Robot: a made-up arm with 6 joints.
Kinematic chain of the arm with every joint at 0, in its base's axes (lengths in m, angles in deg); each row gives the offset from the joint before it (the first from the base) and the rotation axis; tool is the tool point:
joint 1: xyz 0 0 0.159 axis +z
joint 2: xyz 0 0 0 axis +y
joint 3: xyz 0 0 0.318 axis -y
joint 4: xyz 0 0 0 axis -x
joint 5: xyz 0.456 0 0 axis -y
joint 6: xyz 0 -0.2 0 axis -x
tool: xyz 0 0 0
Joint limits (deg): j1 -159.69..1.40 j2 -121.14..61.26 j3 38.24..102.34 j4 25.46..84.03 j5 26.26..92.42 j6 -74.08..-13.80
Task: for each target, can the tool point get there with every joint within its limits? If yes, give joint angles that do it. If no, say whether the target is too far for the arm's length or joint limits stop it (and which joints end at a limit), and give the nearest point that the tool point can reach.
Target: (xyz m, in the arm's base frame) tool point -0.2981 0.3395 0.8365
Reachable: yes | joints -53.96 -37.05 61.09 78.09 67.98 -32.88
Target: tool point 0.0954 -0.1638 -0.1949
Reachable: no: joint limits stop it (at a limit: joint 1, joint 2, joint 3, joint 4) | nearest point 0.4300 0.1813 -0.4636 | short by 0.551 m
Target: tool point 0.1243 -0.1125 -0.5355
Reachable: no: joint limits stop it (at a limit: joint 1, joint 2, joint 3, joint 4) | nearest point 0.4300 0.1813 -0.4636 | short by 0.430 m
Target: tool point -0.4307 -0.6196 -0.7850
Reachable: no: too far | nearest point -0.5176 -0.1740 -0.4050 | short by 0.592 m
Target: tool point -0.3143 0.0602 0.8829
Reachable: yes | joints -29.73 -6.65 95.88 58.81 57.93 -22.26
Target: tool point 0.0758 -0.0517 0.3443
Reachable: no: joint limits stop it (at a limit: joint 3, joint 4) | nearest point 0.2771 -0.1890 0.8365 | short by 0.549 m
